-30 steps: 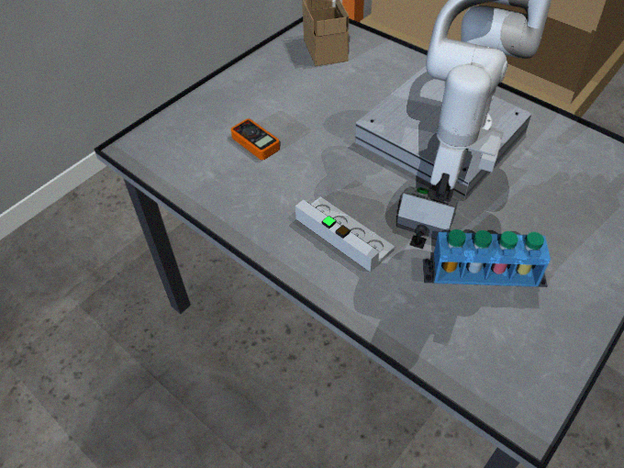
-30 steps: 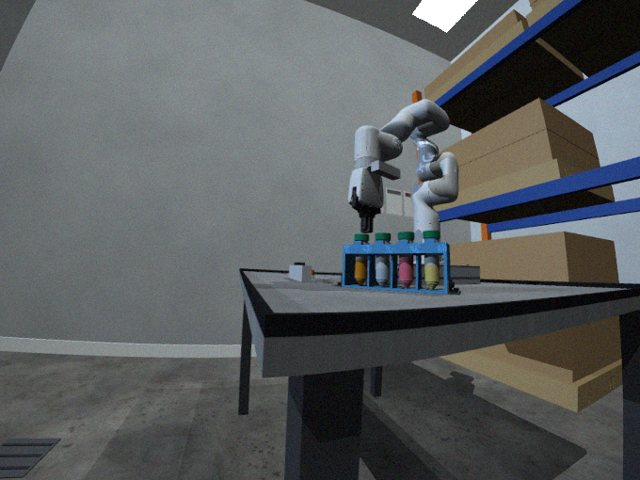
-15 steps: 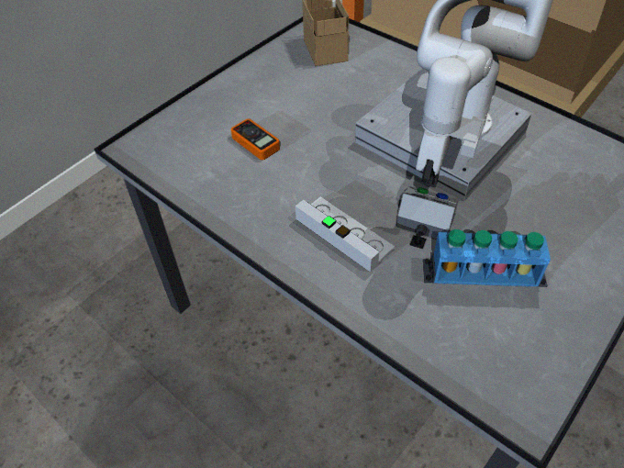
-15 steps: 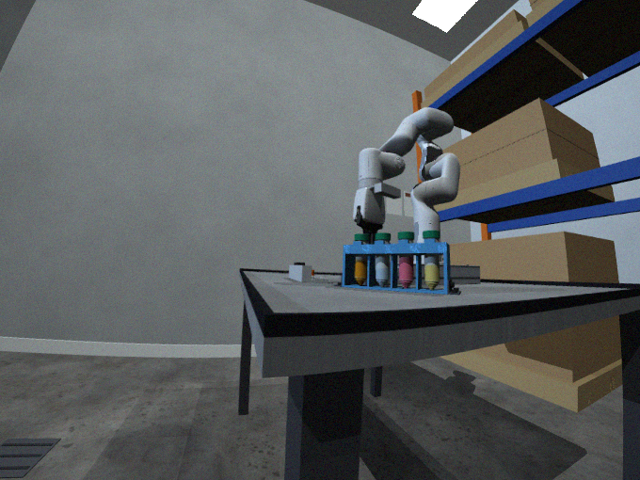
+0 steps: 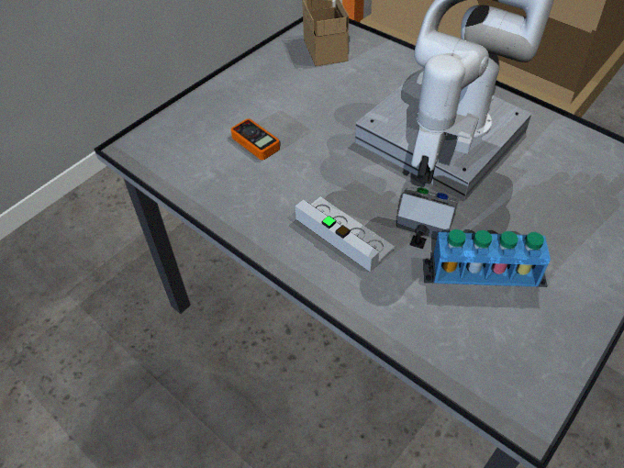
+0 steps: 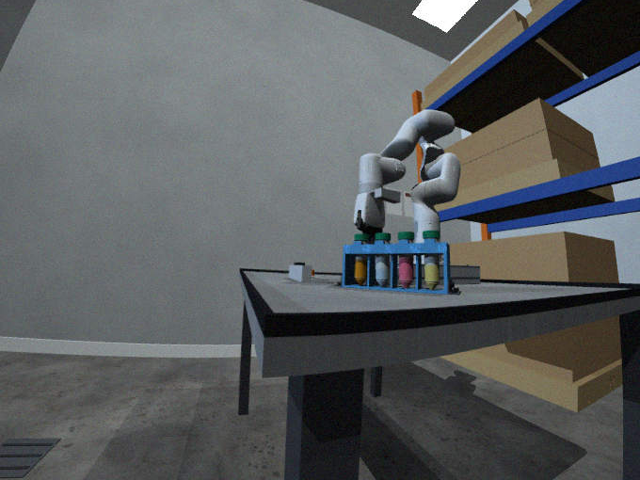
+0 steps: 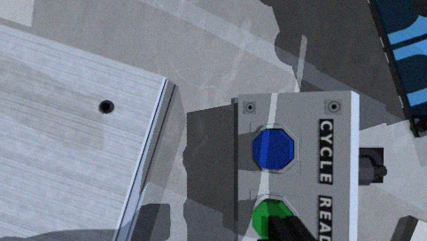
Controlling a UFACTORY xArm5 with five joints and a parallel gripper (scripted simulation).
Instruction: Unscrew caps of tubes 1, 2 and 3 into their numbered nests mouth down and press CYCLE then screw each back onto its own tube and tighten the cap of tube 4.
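Right now my hand is 5 cm above the green key. The rest, counted from my hand: blue key (1 cm behind, 4 cm to the left, 5 cm below); then key housing (1 cm ahead, 2 cm to the left, 6 cm below); then threaded neck (8 cm ahead, 19 cm to the left).
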